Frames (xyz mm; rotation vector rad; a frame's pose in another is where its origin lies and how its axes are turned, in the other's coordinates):
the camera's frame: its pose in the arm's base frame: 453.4 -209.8 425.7 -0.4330 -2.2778 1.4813
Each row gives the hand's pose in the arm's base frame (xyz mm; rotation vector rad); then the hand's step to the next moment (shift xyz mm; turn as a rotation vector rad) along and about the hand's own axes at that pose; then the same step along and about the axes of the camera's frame.
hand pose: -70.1 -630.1 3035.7 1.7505 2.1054 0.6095
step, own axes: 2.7 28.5 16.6 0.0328 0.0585 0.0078
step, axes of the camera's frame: -23.8 4.2 -22.6 -0.0183 -0.0038 -0.0649
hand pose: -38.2 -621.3 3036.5 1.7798 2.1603 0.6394
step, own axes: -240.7 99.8 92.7 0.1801 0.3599 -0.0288
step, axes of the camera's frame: -258.1 -28.7 95.2 -0.0905 -0.0976 -0.3809
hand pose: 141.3 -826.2 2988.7 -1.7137 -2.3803 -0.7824
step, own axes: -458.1 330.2 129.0 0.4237 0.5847 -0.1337
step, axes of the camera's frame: -573.3 76.7 31.0 -0.0384 -0.2469 -0.6905
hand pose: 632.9 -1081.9 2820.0 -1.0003 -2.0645 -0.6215
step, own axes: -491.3 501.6 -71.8 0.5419 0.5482 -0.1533
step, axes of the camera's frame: -597.6 308.5 -214.2 0.0475 -0.3361 -0.7089
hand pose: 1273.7 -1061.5 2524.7 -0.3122 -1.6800 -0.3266
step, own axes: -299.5 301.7 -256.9 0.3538 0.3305 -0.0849
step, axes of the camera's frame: -302.2 319.0 -231.5 0.0433 -0.2255 -0.4346
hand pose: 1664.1 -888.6 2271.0 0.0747 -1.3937 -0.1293
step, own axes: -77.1 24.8 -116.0 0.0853 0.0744 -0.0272
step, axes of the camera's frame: -89.0 102.2 -40.6 0.0021 -0.0545 -0.1028
